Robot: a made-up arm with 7 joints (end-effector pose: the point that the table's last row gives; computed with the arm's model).
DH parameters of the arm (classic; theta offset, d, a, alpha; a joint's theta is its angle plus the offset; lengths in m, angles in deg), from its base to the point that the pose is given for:
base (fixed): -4.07 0 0 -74.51
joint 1: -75.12 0.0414 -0.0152 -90
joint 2: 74 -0.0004 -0.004 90
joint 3: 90 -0.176 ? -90
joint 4: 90 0.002 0.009 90
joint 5: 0 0.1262 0.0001 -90
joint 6: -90 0 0.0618 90
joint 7: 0 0.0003 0 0
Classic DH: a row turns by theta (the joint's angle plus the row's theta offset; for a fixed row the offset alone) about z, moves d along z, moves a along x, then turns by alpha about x.
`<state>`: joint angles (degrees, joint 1 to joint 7).
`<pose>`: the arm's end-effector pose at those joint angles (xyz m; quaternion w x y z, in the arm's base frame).
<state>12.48 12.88 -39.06 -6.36 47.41 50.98 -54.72</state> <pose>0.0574 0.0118 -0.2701 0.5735 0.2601 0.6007 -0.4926</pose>
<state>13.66 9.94 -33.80 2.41 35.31 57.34 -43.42</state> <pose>0.0335 0.0250 -0.2946 0.5748 0.1824 0.6930 -0.3951</pose>
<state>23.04 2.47 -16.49 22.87 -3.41 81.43 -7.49</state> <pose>-0.0878 0.0309 -0.3059 0.3241 -0.0316 0.9407 -0.0955</pose>
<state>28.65 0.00 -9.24 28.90 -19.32 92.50 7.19</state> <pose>-0.1313 0.0166 -0.2833 0.1438 -0.1065 0.9829 -0.0439</pose>
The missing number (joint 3, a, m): 0.0224
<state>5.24 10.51 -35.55 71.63 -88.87 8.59 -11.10</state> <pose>-0.0700 0.0667 -0.3591 0.5823 -0.3955 0.6647 0.2505</pose>
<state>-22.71 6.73 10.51 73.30 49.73 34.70 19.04</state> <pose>0.0953 0.1135 -0.3438 0.5733 0.5116 0.6386 0.0413</pose>
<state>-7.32 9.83 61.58 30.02 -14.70 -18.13 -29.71</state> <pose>0.0617 0.2543 -0.2403 0.9499 -0.0568 0.0229 0.3064</pose>
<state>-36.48 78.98 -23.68 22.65 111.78 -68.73 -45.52</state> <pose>0.2072 0.2499 -0.1004 0.2900 -0.6755 -0.4116 0.5387</pose>
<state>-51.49 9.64 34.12 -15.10 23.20 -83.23 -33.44</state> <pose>0.1780 0.0830 0.0073 0.3967 0.5460 -0.7375 -0.0250</pose>
